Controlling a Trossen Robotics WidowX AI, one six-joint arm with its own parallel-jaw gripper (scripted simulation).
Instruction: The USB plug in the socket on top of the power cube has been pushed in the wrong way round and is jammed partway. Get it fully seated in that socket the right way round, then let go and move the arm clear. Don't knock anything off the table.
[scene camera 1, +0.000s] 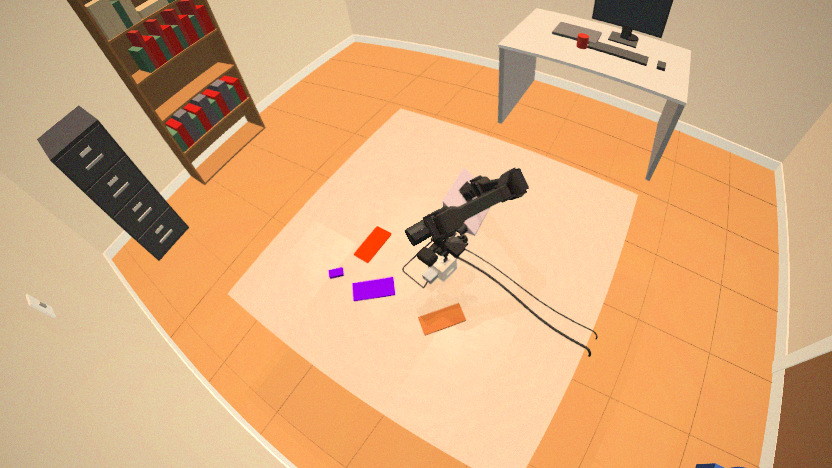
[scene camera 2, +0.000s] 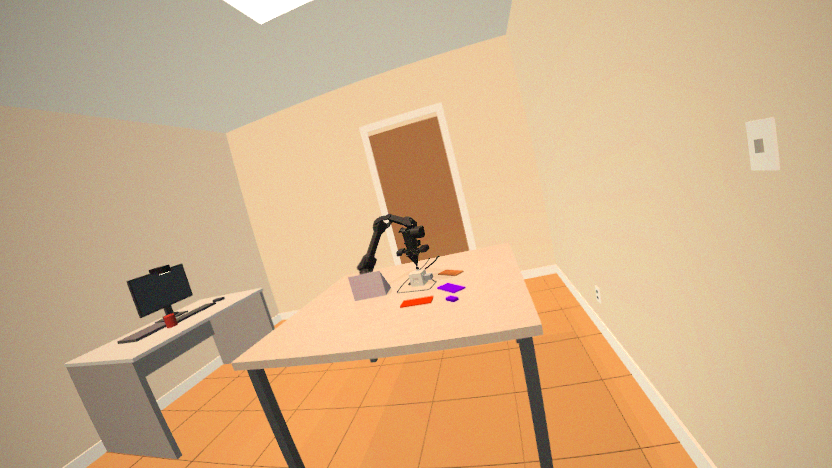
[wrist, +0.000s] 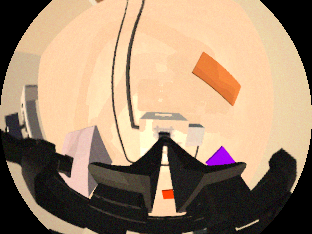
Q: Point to my gripper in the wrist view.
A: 165, 141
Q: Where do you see my gripper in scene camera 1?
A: At 445, 256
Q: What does my gripper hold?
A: A USB plug.
